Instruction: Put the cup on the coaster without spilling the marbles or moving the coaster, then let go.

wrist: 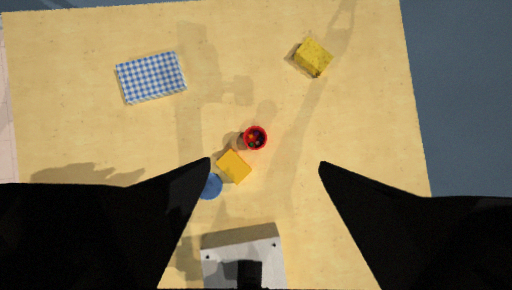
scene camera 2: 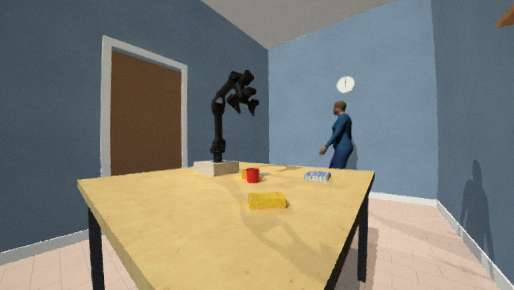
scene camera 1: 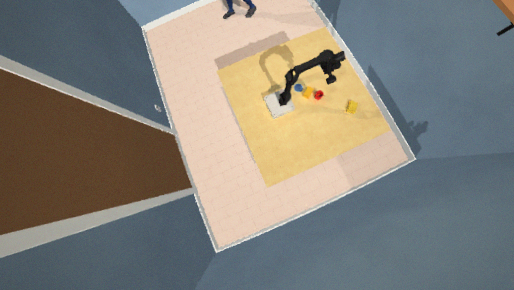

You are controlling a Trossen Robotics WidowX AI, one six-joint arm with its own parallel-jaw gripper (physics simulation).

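Seen in the pictures: gripper, fingertip midpoint: (wrist: 265, 164) (scene camera 2: 247, 114) (scene camera 1: 327, 76); arm's base, link origin: (wrist: 249, 273) (scene camera 2: 217, 162) (scene camera 1: 282, 102).
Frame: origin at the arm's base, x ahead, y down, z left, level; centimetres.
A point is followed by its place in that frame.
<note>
The red cup (scene camera 1: 319, 94) (scene camera 2: 253, 175) @(x 39.2, y 3.8, z -1.7 cm) (wrist: 255, 138) @(x 37.0, y 7.0, z -0.4 cm) stands upright on the table, with several coloured marbles inside in the wrist view. The coaster, a flat blue disc (scene camera 1: 298, 87) @(x 21.2, y 7.3, z 14.4 cm) (wrist: 212, 187) @(x 20.6, y 7.3, z 12.8 cm), lies nearer the robot's base; the left finger covers its edge in the wrist view. My gripper (scene camera 2: 245, 113) @(x 32.2, y -27.3, z 0.2 cm) (wrist: 265, 164) @(x 32.2, y -27.3, z 0.2 cm) is open and empty, fingers pointing down, high above the table. In the wrist view the cup shows beyond the gap between the fingertips.
An orange-yellow block (scene camera 1: 308, 92) @(x 27.3, y 3.0, z 4.8 cm) (wrist: 234, 166) @(x 28.1, y 3.0, z 5.7 cm) sits between cup and coaster. A yellow sponge (scene camera 1: 351, 107) @(x 63.3, y 4.6, z -19.1 cm) (scene camera 2: 267, 200) @(x 67.8, y 5.1, z -20.9 cm) (wrist: 313, 57) @(x 64.0, y 4.7, z -18.1 cm) and a blue checked cloth block (scene camera 2: 317, 176) @(x 58.8, y 5.3, z 24.9 cm) (wrist: 151, 78) @(x 54.0, y 5.2, z 32.4 cm) lie farther out. The arm's pale base (scene camera 2: 202, 168) @(x -1.5, y 3.6, z -10.1 cm) (wrist: 240, 250) @(x 6.0, y 0.0, z 2.7 cm) stands behind the coaster.
</note>
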